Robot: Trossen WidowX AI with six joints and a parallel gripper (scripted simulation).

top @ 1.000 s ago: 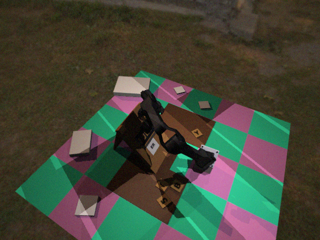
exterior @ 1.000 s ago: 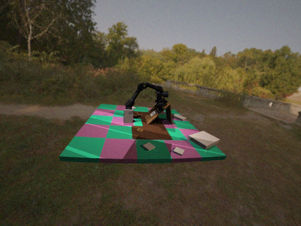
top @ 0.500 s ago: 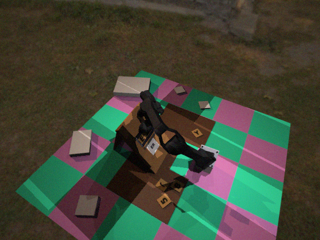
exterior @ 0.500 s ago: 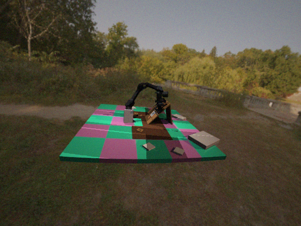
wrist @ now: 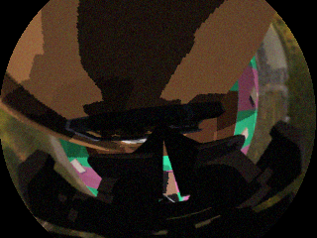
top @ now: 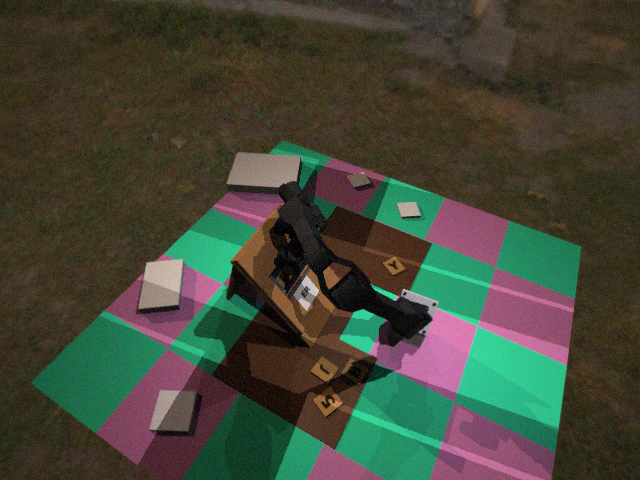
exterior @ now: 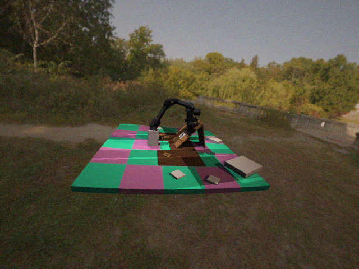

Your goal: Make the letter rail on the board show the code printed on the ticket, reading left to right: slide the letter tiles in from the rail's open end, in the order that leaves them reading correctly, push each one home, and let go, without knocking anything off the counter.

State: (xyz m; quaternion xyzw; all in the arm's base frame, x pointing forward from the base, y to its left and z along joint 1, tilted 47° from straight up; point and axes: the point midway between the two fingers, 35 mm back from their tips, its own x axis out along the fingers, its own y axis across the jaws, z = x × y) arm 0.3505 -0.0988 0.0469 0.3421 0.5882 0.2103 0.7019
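Right now the letter tile is 3 cm to the left of my gripper tip. Round my gripper tip: white ticket: 5 cm behind, 7 cm to the left, 7 cm below; then beige block: 41 cm ahead, 17 cm to the left, 16 cm below.
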